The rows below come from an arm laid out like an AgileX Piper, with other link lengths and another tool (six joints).
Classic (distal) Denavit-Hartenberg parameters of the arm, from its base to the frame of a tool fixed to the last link. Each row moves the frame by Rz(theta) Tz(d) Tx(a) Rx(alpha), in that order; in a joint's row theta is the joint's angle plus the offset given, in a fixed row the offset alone. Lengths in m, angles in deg.
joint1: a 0, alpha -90, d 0.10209, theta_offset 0
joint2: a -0.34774, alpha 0, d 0, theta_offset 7.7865
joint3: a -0.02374, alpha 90, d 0, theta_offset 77.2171
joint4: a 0, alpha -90, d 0.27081, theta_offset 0
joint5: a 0, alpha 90, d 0, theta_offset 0
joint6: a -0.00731, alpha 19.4, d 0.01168, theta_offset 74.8
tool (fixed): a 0, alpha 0, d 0.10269, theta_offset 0
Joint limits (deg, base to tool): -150..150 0..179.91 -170..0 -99.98..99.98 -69.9..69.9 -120..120
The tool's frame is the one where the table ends.
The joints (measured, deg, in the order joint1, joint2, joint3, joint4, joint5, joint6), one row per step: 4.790 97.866 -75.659 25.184 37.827 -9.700; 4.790 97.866 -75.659 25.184 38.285 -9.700; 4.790 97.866 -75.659 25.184 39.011 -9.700; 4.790 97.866 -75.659 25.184 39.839 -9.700; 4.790 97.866 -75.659 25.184 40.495 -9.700; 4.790 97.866 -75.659 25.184 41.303 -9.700; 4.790 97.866 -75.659 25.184 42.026 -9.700; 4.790 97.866 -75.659 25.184 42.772 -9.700; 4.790 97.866 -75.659 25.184 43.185 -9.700; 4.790 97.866 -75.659 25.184 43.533 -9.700; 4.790 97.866 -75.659 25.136 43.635 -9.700; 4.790 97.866 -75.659 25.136 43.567 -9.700; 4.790 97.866 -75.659 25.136 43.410 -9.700
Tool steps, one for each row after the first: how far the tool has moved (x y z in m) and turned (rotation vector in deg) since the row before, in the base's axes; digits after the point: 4 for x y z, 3 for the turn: -0.0008 0.0002 -0.0003 0.023 0.418 0.186; -0.0013 0.0003 -0.0004 0.036 0.662 0.295; -0.0015 0.0003 -0.0004 0.041 0.755 0.337; -0.0012 0.0002 -0.0003 0.033 0.598 0.267; -0.0015 0.0003 -0.0004 0.040 0.737 0.328; -0.0014 0.0002 -0.0003 0.036 0.660 0.294; -0.0014 0.0002 -0.0003 0.037 0.681 0.303; -0.0008 0.0001 -0.0002 0.021 0.377 0.168; -0.0007 0.0001 -0.0001 0.017 0.317 0.141; -0.0002 -0.0001 -0.0001 -0.041 0.089 0.056; 0.0001 0.0000 0.0000 -0.003 -0.062 -0.028; 0.0003 0.0000 0.0001 -0.008 -0.143 -0.064
